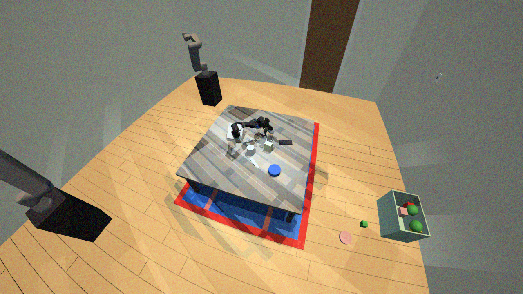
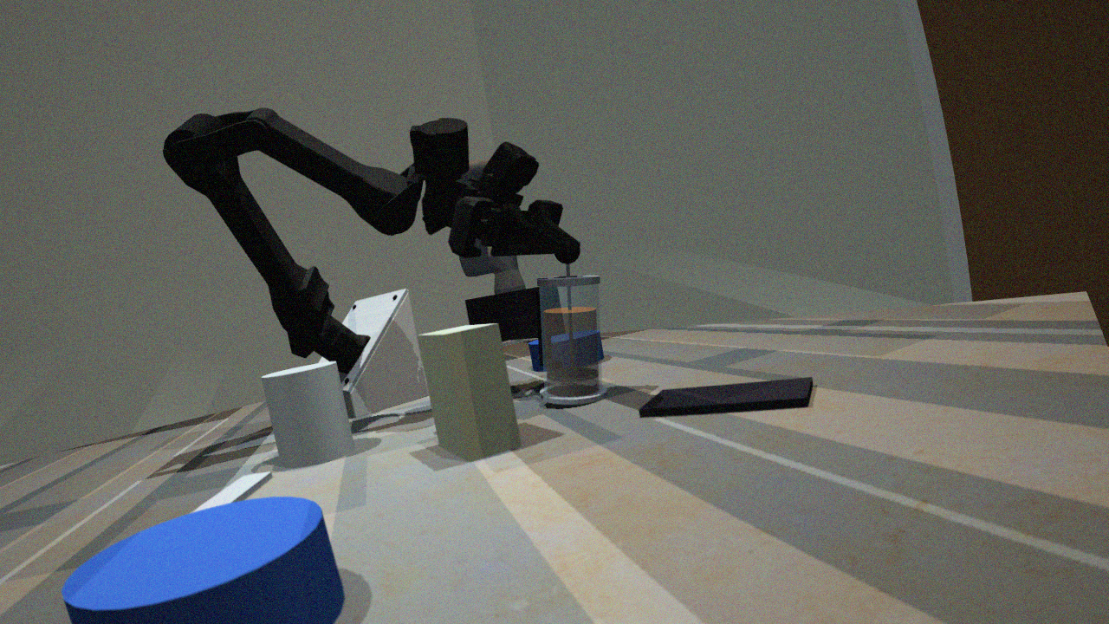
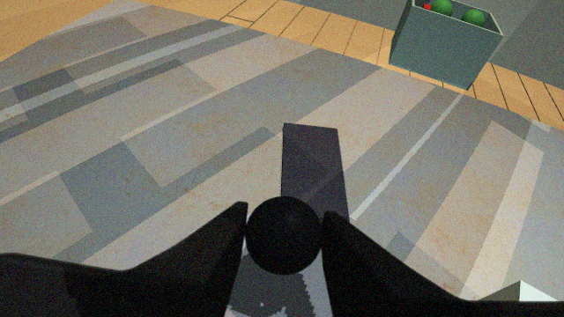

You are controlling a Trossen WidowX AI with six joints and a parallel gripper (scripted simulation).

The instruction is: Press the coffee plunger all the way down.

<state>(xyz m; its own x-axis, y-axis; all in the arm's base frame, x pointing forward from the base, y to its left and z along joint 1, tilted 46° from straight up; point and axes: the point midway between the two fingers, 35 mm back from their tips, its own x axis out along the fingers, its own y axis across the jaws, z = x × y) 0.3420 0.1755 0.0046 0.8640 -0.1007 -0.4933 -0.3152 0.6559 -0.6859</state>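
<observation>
Right now the coffee press is 3 cm behind my gripper tip and 8 cm below it.
</observation>
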